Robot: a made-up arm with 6 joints. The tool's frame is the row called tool.
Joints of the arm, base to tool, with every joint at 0 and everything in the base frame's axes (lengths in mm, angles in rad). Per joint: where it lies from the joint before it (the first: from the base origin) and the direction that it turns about. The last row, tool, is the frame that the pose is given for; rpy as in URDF.
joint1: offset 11 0 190 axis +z
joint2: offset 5 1 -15 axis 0.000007 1 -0.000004
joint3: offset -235 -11 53 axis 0.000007 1 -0.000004
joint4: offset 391 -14 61 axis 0.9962 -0.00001 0.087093
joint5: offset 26 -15 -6 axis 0.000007 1 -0.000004
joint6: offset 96 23 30 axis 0.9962 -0.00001 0.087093
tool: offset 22 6 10 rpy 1.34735 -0.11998 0.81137
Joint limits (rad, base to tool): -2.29..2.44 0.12..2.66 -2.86..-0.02 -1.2..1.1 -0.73..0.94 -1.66..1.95
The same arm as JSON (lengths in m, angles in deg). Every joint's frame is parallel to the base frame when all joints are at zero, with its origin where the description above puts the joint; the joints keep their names.
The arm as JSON. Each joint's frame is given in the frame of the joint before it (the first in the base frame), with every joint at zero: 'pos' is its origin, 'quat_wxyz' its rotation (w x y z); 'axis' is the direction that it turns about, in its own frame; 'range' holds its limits. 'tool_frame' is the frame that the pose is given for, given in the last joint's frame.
{"length_unit": "m", "angle_unit": "deg", "joints": [
  {"joint": "joint1", "pos": [0.011, 0.0, 0.19], "quat_wxyz": [1.0, 0.0, 0.0, 0.0], "axis": [0.0, 0.0, 1.0], "range": [-131.21, 139.8]},
  {"joint": "joint2", "pos": [0.005, 0.001, -0.015], "quat_wxyz": [1.0, 0.0, 0.0, 0.0], "axis": [0.0, 1.0, 0.0], "range": [6.88, 152.41]},
  {"joint": "joint3", "pos": [-0.235, -0.011, 0.053], "quat_wxyz": [1.0, 0.0, 0.0, 0.0], "axis": [0.0, 1.0, 0.0], "range": [-163.87, -1.15]},
  {"joint": "joint4", "pos": [0.391, -0.014, 0.061], "quat_wxyz": [1.0, 0.0, 0.0, 0.0], "axis": [0.9962, 0.0, 0.0871], "range": [-68.75, 63.03]},
  {"joint": "joint5", "pos": [0.026, -0.015, -0.006], "quat_wxyz": [1.0, 0.0, 0.0, 0.0], "axis": [0.0, 1.0, 0.0], "range": [-41.83, 53.86]},
  {"joint": "joint6", "pos": [0.096, 0.023, 0.03], "quat_wxyz": [1.0, 0.0, 0.0, 0.0], "axis": [0.9962, 0.0, 0.0871], "range": [-95.11, 111.73]}
], "tool_frame": {"pos": [0.022, 0.006, 0.01], "quat_wxyz": [0.702046, 0.590685, 0.20271, 0.342243]}}

